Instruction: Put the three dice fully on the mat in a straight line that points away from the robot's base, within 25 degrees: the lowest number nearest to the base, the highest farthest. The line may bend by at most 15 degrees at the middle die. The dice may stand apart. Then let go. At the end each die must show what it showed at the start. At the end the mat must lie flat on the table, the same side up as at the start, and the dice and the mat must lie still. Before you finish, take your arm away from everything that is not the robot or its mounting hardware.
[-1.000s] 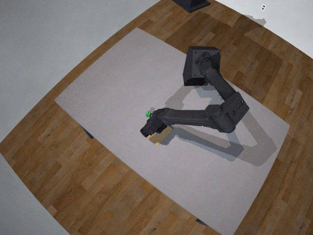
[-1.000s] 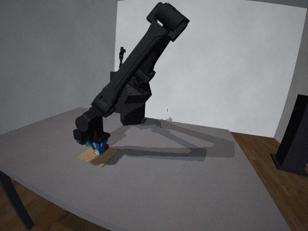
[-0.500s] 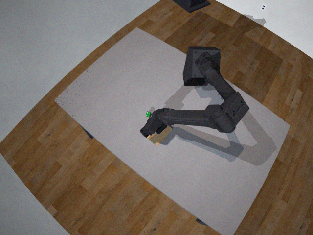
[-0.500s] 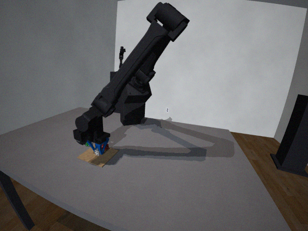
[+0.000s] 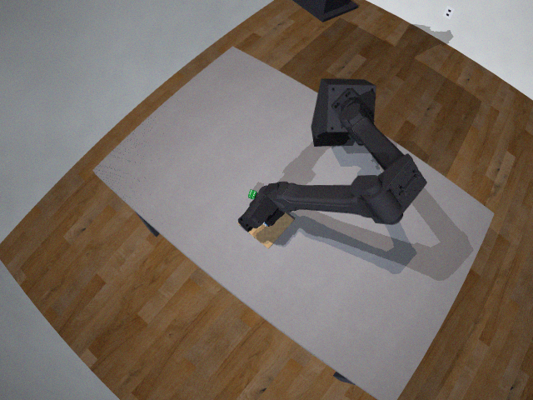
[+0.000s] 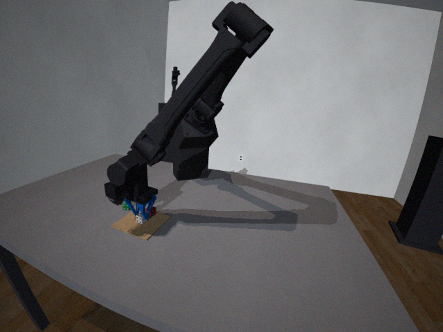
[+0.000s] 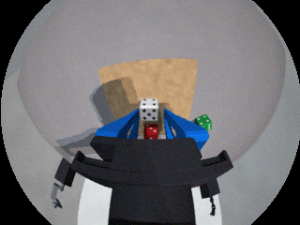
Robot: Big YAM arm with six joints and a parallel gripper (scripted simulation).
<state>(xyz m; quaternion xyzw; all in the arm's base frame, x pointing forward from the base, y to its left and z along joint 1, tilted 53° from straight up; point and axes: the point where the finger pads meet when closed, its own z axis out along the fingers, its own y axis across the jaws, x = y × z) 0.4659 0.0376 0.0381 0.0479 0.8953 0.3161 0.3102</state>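
Right now the white die is 10 mm below my hand. The rest, counted from my hand: tan mat 20 mm below; red die 50 mm behind, 10 mm to the right, 10 mm below; green die 110 mm to the right, 20 mm behind, 10 mm below.
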